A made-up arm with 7 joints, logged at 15 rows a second.
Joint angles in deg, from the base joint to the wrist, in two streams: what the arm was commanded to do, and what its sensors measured. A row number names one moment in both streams.
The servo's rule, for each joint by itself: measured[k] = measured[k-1] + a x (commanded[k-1-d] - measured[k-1]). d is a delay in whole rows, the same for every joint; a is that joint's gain. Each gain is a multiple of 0.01, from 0.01 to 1. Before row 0 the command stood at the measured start. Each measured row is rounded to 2 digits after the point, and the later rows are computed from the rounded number. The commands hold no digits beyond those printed.
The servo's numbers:
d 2
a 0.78 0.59 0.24 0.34 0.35 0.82 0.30
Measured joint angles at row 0:
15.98 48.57 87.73 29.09 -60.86 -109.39 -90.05
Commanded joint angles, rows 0 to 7:
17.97 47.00 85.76 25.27 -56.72 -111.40 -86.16
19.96 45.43 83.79 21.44 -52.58 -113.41 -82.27
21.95 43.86 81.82 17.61 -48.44 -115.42 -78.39
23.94 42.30 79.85 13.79 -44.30 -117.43 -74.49
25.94 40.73 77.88 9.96 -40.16 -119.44 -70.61
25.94 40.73 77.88 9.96 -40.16 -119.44 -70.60
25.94 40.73 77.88 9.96 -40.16 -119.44 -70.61
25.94 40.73 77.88 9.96 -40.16 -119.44 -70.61
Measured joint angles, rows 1 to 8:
15.98 48.57 87.73 29.09 -60.86 -109.39 -90.05
15.98 48.57 87.73 29.09 -60.86 -109.39 -90.05
17.53 47.64 87.26 27.79 -59.41 -111.04 -88.88
19.43 46.34 86.43 25.63 -57.02 -112.98 -86.90
21.40 44.88 85.32 22.90 -54.02 -114.98 -84.35
23.38 43.36 84.01 19.80 -50.62 -116.99 -81.39
25.38 41.81 82.54 16.45 -46.96 -119.00 -78.16
25.82 41.17 81.42 14.24 -44.58 -119.36 -75.89

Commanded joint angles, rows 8 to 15:
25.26 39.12 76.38 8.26 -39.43 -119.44 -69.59
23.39 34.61 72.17 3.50 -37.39 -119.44 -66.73
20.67 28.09 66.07 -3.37 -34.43 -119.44 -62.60
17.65 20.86 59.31 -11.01 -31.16 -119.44 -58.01
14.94 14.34 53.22 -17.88 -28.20 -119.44 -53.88
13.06 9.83 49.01 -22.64 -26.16 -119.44 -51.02
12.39 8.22 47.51 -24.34 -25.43 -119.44 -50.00
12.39 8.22 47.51 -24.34 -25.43 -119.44 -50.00
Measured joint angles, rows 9 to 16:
25.91 40.91 80.57 12.78 -43.03 -119.43 -74.31
25.93 40.80 79.92 11.82 -42.03 -119.44 -73.20
25.41 39.81 79.07 10.61 -41.12 -119.44 -72.12
23.83 36.74 77.41 8.19 -39.81 -119.44 -70.50
21.37 31.64 74.69 4.26 -37.93 -119.44 -68.13
18.47 25.28 71.00 -0.93 -35.56 -119.44 -65.09
15.72 18.83 66.73 -6.69 -32.98 -119.44 -61.73
13.65 13.52 62.48 -12.11 -30.59 -119.44 -58.52

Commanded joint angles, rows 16 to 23:
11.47 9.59 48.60 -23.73 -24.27 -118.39 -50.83
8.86 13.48 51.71 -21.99 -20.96 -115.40 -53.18
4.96 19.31 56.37 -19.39 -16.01 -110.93 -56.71
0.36 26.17 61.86 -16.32 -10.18 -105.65 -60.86
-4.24 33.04 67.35 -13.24 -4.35 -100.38 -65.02
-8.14 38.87 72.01 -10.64 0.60 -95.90 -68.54
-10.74 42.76 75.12 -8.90 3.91 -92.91 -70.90
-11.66 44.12 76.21 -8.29 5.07 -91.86 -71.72
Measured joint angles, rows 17 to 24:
12.67 10.39 58.89 -16.27 -28.78 -119.44 -55.96
12.45 9.11 56.16 -19.01 -27.61 -119.44 -54.17
11.69 9.39 54.35 -20.61 -26.44 -118.58 -53.17
9.48 11.80 53.72 -21.08 -24.52 -115.97 -53.17
5.95 16.23 54.36 -20.51 -21.54 -111.84 -54.23
1.59 22.09 56.16 -19.09 -17.56 -106.76 -56.22
-2.96 28.55 58.85 -17.10 -12.94 -101.53 -58.86
-7.00 34.64 62.01 -14.90 -8.20 -96.91 -61.76

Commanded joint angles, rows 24 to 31:
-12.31 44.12 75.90 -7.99 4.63 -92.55 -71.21
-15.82 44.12 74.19 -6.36 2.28 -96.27 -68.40
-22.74 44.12 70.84 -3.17 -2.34 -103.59 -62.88
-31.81 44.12 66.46 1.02 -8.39 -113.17 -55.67
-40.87 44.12 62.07 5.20 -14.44 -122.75 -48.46
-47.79 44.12 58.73 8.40 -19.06 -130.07 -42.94
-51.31 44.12 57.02 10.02 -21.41 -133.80 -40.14
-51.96 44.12 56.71 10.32 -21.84 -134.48 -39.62
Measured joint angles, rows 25 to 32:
-9.92 39.43 65.16 -12.86 -3.96 -93.63 -64.50
-11.28 42.20 67.81 -11.31 -0.80 -92.18 -66.67
-12.08 43.33 69.75 -10.18 1.10 -92.48 -68.03
-15.00 43.80 70.82 -8.88 1.51 -95.59 -68.14
-21.04 43.99 70.82 -6.94 0.16 -102.15 -66.56
-29.44 44.07 69.77 -4.23 -2.83 -111.19 -63.29
-38.36 44.10 67.92 -1.02 -6.89 -120.67 -58.84
-45.72 44.11 65.71 2.18 -11.15 -128.38 -54.07

